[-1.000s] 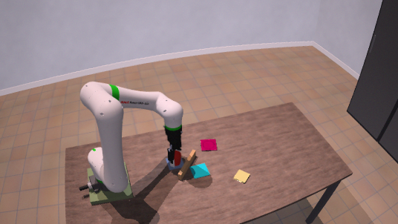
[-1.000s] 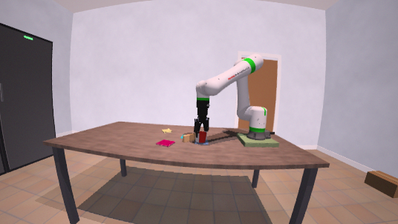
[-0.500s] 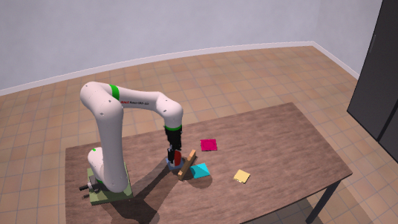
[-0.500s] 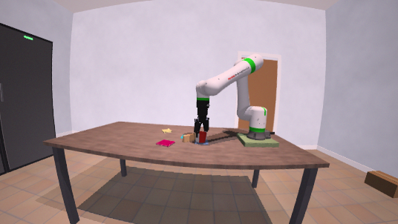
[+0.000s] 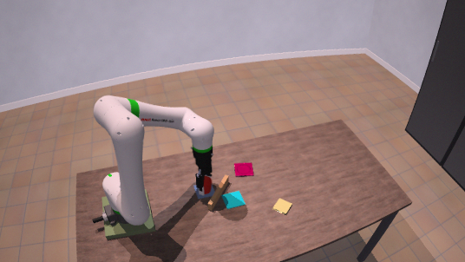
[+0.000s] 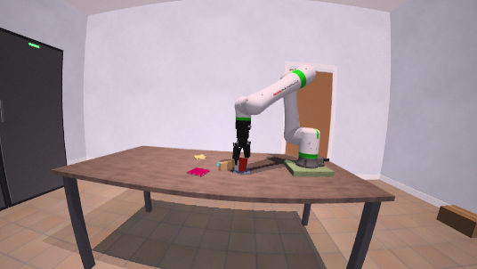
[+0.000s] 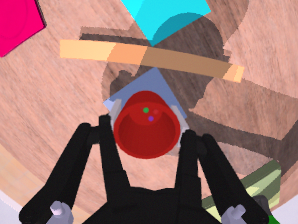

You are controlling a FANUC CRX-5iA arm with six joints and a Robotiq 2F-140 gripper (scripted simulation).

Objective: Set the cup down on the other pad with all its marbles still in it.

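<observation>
Now: hand 100 mm short of the cyan pad, 130 mm to the left of it and 50 mm above it. From my hand the other things lie so: wooden rail (50 mm ahead, 60 mm to the right, 20 mm below); then red cup (20 mm below).
</observation>
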